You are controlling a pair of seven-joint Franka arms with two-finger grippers.
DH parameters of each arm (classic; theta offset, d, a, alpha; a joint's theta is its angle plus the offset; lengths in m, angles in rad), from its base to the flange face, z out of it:
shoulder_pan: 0 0.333 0 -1.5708
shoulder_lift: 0 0 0 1.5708
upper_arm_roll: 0 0.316 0.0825 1.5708
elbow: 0 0 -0.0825 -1.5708
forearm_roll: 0 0.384 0 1.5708
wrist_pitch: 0 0 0.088 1.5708
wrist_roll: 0 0.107 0 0
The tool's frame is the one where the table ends.
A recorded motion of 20 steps. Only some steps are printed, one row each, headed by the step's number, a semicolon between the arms.
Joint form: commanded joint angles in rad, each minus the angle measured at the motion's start. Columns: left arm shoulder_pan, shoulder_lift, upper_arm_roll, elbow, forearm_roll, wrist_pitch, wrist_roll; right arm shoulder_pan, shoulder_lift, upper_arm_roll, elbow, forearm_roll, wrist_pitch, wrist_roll.
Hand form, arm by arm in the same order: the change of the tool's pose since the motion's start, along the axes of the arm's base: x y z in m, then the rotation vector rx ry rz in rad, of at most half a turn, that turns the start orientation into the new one. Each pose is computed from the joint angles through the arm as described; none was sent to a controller.
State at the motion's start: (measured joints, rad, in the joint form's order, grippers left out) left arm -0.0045 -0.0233 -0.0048 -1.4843 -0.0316 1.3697 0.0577; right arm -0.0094 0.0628 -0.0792 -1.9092 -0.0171 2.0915 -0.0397
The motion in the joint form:
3: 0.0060 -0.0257 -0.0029 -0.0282 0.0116 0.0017 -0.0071; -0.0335 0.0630 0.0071 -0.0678 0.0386 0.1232 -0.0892
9: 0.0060 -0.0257 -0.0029 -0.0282 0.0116 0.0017 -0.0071; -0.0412 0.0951 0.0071 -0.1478 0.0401 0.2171 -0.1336
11: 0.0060 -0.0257 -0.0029 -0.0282 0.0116 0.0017 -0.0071; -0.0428 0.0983 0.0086 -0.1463 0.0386 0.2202 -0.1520
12: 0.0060 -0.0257 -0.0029 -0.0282 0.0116 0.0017 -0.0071; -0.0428 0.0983 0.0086 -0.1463 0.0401 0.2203 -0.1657
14: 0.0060 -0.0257 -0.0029 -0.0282 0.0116 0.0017 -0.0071; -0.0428 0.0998 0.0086 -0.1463 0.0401 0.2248 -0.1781
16: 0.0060 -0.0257 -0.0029 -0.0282 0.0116 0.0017 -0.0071; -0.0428 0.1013 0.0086 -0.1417 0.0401 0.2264 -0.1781
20: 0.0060 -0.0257 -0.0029 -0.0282 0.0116 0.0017 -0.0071; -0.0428 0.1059 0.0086 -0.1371 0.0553 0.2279 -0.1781
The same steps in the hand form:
3: -0.0079 0.0030 0.0008 0.0124 0.0009 0.0115; 0.0042 -0.0143 -0.0574 0.0206 0.0058 0.0450
9: -0.0079 0.0030 0.0008 0.0124 0.0009 0.0115; -0.0045 -0.0182 -0.1041 0.0163 0.0247 0.0788
11: -0.0079 0.0030 0.0008 0.0124 0.0009 0.0115; -0.0037 -0.0184 -0.1050 0.0128 0.0239 0.0979
12: -0.0079 0.0030 0.0008 0.0124 0.0009 0.0115; -0.0037 -0.0184 -0.1050 0.0126 0.0238 0.1106
14: -0.0079 0.0030 0.0008 0.0124 0.0009 0.0115; -0.0032 -0.0184 -0.1055 0.0105 0.0211 0.1229
16: -0.0079 0.0030 0.0008 0.0124 0.0009 0.0115; -0.0018 -0.0186 -0.1041 0.0095 0.0165 0.1230
20: -0.0079 0.0030 0.0008 0.0124 0.0009 0.0115; -0.0003 -0.0184 -0.1046 0.0209 0.0127 0.1140

